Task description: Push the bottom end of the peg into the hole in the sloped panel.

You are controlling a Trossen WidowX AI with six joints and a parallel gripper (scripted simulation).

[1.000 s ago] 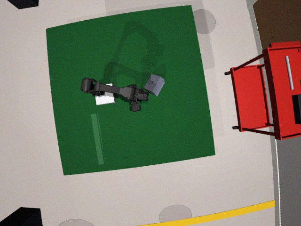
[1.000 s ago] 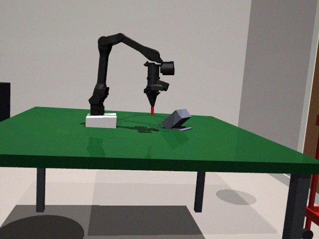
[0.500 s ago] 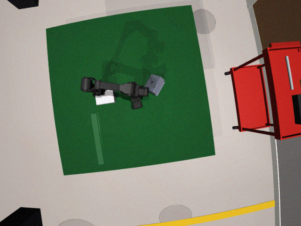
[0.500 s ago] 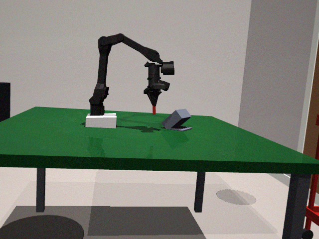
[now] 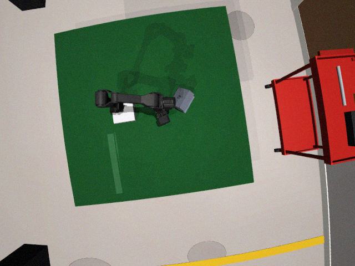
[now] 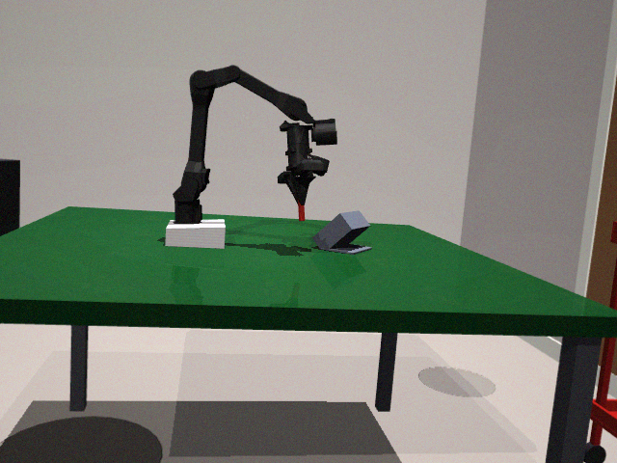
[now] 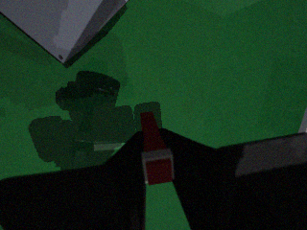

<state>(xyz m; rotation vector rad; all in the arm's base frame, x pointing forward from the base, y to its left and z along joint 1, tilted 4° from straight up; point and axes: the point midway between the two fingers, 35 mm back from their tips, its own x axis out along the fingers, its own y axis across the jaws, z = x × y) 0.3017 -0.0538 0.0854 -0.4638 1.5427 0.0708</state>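
Now: gripper tip 120 mm short of the grey sloped panel, 100 mm to the right of it and 80 mm above it. The rest, counted from my gripper tip: red square peg (20 mm above).
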